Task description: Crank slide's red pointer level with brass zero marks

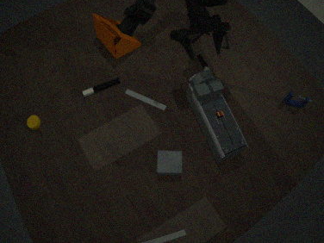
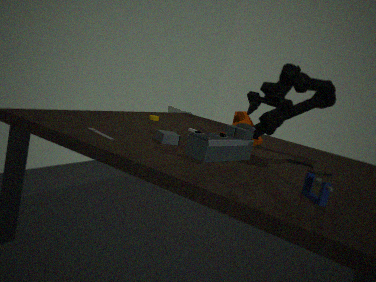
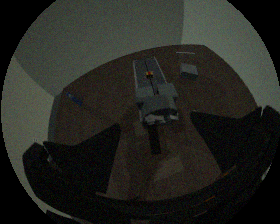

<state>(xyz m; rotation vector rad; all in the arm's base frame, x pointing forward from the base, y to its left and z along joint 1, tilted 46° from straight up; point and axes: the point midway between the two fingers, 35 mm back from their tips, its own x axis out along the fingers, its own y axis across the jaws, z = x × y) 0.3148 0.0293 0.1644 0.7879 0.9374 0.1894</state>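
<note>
Right now my gripper tip is 16 cm short of the red pointer, 7 cm above it and 4 cm to the left of it. From my gripper tip the other things lie so: grey block (24 cm to the right, 20 cm ahead, 14 cm below); then yellow disc (59 cm to the right, 15 cm below, 15 cm behind); then black-and-white marker (32 cm to the right, 15 cm below, 15 cm behind).
</note>
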